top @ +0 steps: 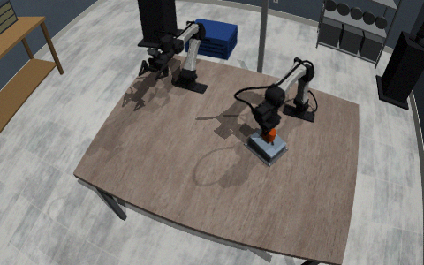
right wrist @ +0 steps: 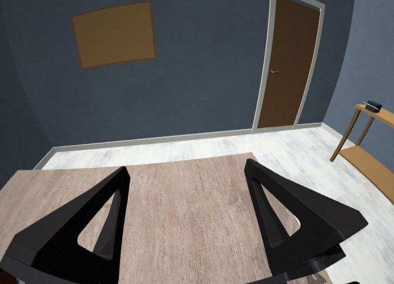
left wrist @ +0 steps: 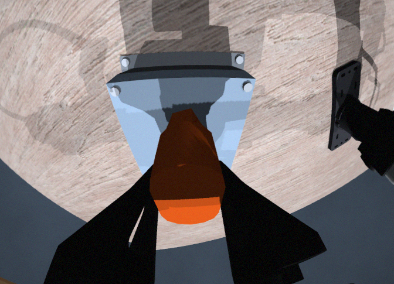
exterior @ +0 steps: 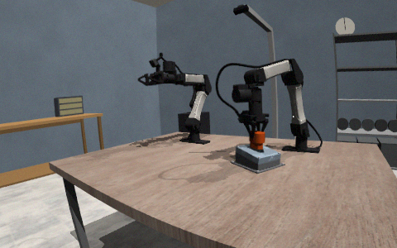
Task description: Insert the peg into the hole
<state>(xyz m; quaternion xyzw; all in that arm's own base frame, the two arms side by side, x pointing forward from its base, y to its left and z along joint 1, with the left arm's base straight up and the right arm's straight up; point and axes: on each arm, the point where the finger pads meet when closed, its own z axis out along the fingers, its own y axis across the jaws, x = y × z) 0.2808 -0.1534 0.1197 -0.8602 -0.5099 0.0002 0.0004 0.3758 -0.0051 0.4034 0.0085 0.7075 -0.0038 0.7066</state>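
The raised plate is 70 mm below my left hand, 10 mm to the left of it and 10 mm ahead of it. From my left hand the other things lie so: orange peg: 20 mm below.
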